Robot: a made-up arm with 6 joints.
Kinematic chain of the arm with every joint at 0, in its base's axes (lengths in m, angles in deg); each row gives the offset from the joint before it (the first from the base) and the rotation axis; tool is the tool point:
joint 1: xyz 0 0 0.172 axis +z
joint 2: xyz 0 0.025 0 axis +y
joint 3: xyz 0 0 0.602 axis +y
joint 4: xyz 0 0 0.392 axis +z
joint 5: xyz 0 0 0 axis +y
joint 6: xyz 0 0 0.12 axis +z
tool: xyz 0 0 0
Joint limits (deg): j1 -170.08..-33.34 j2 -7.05..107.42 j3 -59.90..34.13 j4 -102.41..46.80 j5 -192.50..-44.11 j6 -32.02..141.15
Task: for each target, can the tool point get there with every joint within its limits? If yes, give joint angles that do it. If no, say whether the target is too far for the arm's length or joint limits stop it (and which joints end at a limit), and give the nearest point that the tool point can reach.
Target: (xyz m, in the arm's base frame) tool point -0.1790 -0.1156 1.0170
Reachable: yes | joints -148.95 19.38 -11.34 35.47 -164.75 99.84
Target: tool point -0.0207 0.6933 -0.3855
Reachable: no: joint limits stop it (at a limit: joint 1, joint 2, joint 3, joint 5) | nearest point -0.7183 -0.1330 -0.2353 | short by 1.092 m
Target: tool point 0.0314 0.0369 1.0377
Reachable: yes | joints -81.76 3.32 -15.69 -52.72 -173.15 86.00
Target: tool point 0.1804 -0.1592 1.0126
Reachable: yes | joints -47.42 15.84 -0.11 3.43 -180.62 6.18
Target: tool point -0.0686 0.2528 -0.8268
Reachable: no: joint limits stop it (at a limit: joint 1, joint 2, joint 3, joint 5) | nearest point -0.7120 -0.1422 -0.2389 | short by 0.957 m
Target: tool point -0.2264 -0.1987 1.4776
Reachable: no: too far | nearest point -0.1838 -0.1613 1.2321 | short by 0.252 m
